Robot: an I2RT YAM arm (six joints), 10 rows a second.
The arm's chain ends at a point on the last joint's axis. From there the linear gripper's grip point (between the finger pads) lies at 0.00 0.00 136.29 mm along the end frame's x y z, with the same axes.
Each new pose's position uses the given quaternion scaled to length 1; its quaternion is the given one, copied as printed.
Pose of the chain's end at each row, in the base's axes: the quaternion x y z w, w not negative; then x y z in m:
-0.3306, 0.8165, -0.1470, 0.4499, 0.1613, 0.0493, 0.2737
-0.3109, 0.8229, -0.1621, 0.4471, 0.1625, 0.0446, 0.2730
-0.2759, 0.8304, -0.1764, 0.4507, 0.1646, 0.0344, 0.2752
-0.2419, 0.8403, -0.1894, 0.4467, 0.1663, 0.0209, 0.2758
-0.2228, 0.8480, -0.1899, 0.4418, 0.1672, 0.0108, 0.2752
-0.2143, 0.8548, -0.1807, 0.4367, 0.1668, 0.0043, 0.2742
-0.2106, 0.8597, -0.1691, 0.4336, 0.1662, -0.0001, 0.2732
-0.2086, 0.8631, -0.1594, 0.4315, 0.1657, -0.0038, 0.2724
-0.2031, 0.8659, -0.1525, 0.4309, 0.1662, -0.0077, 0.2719
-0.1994, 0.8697, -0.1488, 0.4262, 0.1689, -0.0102, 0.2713
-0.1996, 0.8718, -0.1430, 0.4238, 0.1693, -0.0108, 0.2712
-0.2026, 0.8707, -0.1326, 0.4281, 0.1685, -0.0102, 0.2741
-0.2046, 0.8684, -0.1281, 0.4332, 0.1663, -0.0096, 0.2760
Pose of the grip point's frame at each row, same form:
-0.3306, 0.8165, -0.1470, 0.4499, 0.2747, 0.0571, 0.1985
-0.3109, 0.8229, -0.1621, 0.4471, 0.2765, 0.0461, 0.1984
-0.2759, 0.8304, -0.1764, 0.4507, 0.2799, 0.0284, 0.2028
-0.2419, 0.8403, -0.1894, 0.4467, 0.2811, 0.0070, 0.2037
-0.2228, 0.8480, -0.1899, 0.4418, 0.2809, -0.0063, 0.2019
-0.2143, 0.8548, -0.1807, 0.4367, 0.2791, -0.0123, 0.1988
-0.2106, 0.8597, -0.1691, 0.4336, 0.2775, -0.0148, 0.1959
-0.2086, 0.8631, -0.1594, 0.4315, 0.2763, -0.0168, 0.1938
-0.2031, 0.8659, -0.1525, 0.4309, 0.2764, -0.0198, 0.1926
-0.1994, 0.8697, -0.1488, 0.4262, 0.2780, -0.0223, 0.1906
-0.1996, 0.8718, -0.1430, 0.4238, 0.2778, -0.0217, 0.1894
-0.2026, 0.8707, -0.1326, 0.4281, 0.2774, -0.0180, 0.1926
-0.2046, 0.8684, -0.1281, 0.4332, 0.2760, -0.0158, 0.1953

